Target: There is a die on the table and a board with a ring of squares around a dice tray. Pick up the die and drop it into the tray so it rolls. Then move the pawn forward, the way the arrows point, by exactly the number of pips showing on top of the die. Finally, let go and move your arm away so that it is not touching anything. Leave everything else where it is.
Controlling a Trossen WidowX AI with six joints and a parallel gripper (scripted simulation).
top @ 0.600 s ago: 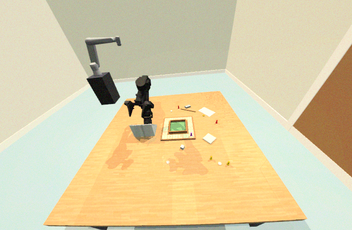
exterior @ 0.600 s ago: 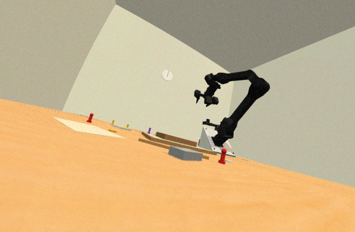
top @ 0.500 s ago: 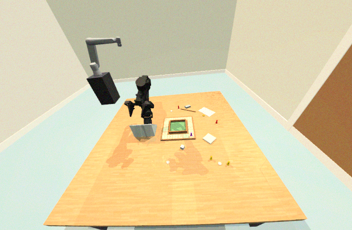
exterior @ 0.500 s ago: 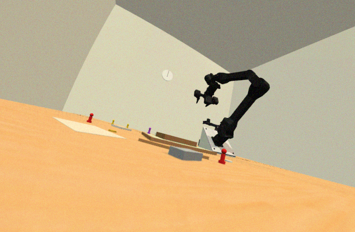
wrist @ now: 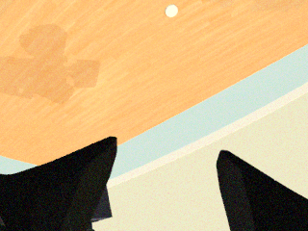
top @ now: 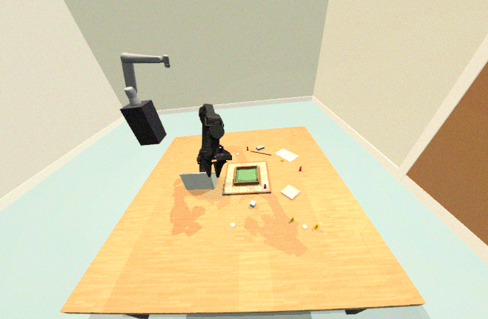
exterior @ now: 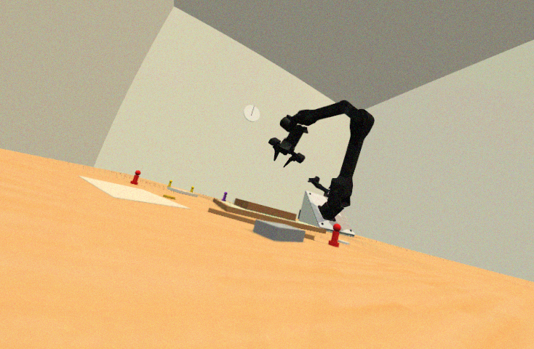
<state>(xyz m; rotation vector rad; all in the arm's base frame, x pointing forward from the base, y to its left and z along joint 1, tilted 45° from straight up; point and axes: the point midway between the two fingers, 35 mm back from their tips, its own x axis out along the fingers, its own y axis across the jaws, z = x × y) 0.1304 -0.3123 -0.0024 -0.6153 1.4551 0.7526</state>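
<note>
My gripper tip is now 24 cm above the white die, 16 cm short of it and 2 cm to the right of it. Also, from my gripper tip: purple pawn 24 cm ahead, 23 cm below, 13 cm to the left; then white block 38 cm ahead, 25 cm below, 9 cm to the left; then green dice tray 25 cm below, 24 cm to the left, 14 cm ahead.
</note>
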